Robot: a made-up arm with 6 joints. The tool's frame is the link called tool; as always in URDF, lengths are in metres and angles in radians.
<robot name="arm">
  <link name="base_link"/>
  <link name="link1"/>
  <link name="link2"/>
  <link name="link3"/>
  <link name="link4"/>
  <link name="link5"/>
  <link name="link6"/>
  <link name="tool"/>
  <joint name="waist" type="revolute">
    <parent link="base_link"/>
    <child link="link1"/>
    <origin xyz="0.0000 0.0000 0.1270"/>
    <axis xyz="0 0 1"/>
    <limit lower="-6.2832" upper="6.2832"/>
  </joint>
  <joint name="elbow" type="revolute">
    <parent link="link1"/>
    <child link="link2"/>
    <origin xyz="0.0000 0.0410 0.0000"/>
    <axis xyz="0 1 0"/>
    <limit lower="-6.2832" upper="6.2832"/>
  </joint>
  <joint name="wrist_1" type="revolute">
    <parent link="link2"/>
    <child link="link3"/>
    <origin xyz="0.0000 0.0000 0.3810"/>
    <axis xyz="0 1 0"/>
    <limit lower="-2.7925" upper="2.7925"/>
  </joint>
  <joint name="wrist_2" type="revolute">
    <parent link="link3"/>
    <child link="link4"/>
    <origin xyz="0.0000 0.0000 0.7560"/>
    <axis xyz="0 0 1"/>
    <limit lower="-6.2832" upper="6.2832"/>
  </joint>
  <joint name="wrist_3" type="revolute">
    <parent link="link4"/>
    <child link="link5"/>
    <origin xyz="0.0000 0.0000 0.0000"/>
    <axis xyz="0 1 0"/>
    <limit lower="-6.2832" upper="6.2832"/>
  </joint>
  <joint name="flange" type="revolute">
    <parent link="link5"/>
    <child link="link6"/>
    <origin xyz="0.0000 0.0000 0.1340"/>
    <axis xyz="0 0 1"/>
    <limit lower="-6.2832" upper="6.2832"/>
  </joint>
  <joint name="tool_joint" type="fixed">
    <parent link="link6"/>
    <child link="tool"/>
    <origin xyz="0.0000 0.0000 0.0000"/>
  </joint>
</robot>
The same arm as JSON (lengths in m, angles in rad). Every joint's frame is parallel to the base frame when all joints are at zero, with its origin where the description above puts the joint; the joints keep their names.
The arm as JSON. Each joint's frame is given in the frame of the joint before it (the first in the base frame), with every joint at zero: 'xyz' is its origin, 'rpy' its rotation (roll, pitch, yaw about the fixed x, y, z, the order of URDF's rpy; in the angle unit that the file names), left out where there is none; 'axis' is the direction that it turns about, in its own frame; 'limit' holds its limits. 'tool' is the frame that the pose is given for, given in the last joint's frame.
{"units": {"length": "m", "angle": "rad"}, "joints": [{"name": "waist", "type": "revolute", "origin": {"xyz": [0.0, 0.0, 0.127]}, "axis": [0.0, 0.0, 1.0], "limit": {"lower": -6.2832, "upper": 6.2832}}, {"name": "elbow", "type": "revolute", "origin": {"xyz": [0.0, 0.041, 0.0]}, "axis": [0.0, 1.0, 0.0], "limit": {"lower": -6.2832, "upper": 6.2832}}, {"name": "wrist_1", "type": "revolute", "origin": {"xyz": [0.0, 0.0, 0.381]}, "axis": [0.0, 1.0, 0.0], "limit": {"lower": -2.7925, "upper": 2.7925}}, {"name": "wrist_2", "type": "revolute", "origin": {"xyz": [0.0, 0.0, 0.756]}, "axis": [0.0, 0.0, 1.0], "limit": {"lower": -6.2832, "upper": 6.2832}}, {"name": "wrist_3", "type": "revolute", "origin": {"xyz": [0.0, 0.0, 0.0]}, "axis": [0.0, 1.0, 0.0], "limit": {"lower": -6.2832, "upper": 6.2832}}, {"name": "flange", "type": "revolute", "origin": {"xyz": [0.0, 0.0, 0.134]}, "axis": [0.0, 0.0, 1.0], "limit": {"lower": -6.2832, "upper": 6.2832}}], "tool": {"origin": {"xyz": [0.0, 0.0, 0.0]}}}
